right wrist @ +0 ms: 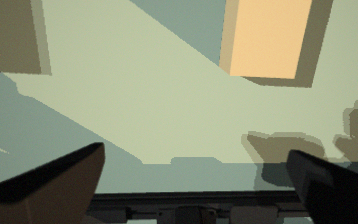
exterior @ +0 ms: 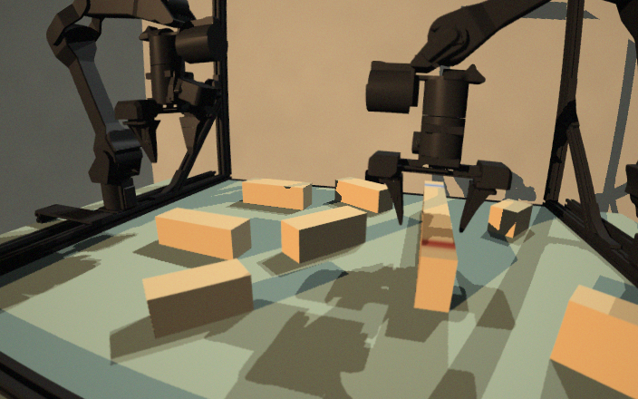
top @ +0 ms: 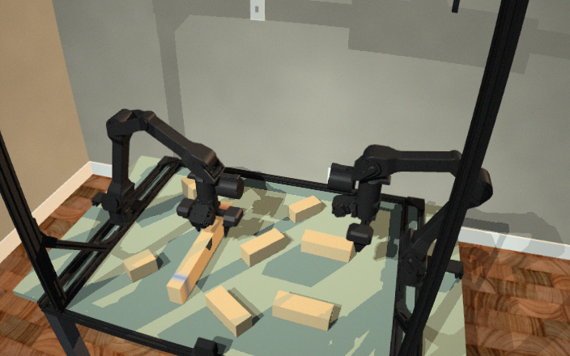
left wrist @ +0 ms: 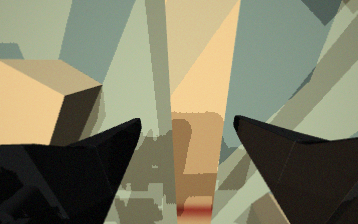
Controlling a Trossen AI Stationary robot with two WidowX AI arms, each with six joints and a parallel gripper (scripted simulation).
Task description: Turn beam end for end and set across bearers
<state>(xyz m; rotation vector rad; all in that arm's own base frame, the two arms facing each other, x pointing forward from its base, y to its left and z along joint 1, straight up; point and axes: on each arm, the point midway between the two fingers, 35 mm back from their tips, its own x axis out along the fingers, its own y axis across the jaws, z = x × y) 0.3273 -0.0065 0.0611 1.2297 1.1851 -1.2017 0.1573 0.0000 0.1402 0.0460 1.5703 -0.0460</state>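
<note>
My left gripper is now 5 cm past the beam, 1 cm to the right of it and 5 cm above it.
</note>
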